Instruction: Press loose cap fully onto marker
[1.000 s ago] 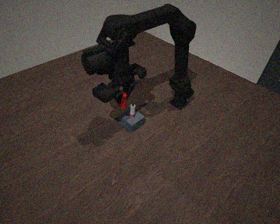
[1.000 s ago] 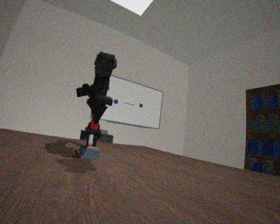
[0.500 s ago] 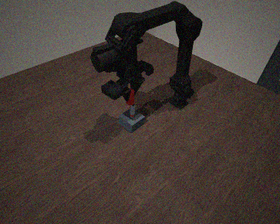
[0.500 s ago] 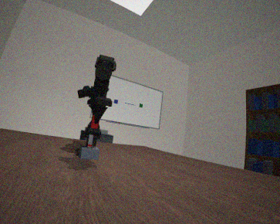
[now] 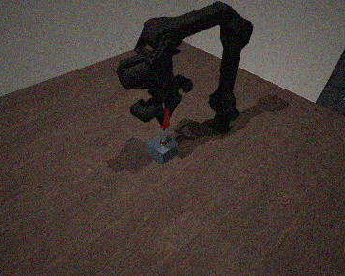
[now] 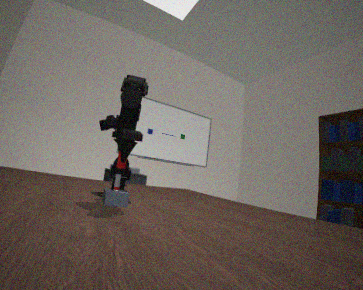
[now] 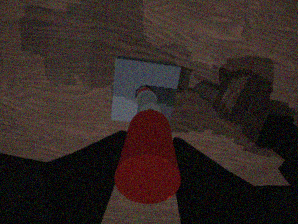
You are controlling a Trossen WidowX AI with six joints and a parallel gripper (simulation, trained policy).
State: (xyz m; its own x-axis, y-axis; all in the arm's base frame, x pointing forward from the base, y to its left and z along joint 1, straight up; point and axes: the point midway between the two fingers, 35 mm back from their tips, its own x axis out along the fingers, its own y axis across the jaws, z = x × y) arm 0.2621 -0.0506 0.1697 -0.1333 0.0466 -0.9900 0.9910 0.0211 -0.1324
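My gripper tip is 12 cm above the grey holder block. Also, from my gripper tip: red cap (1 cm above).
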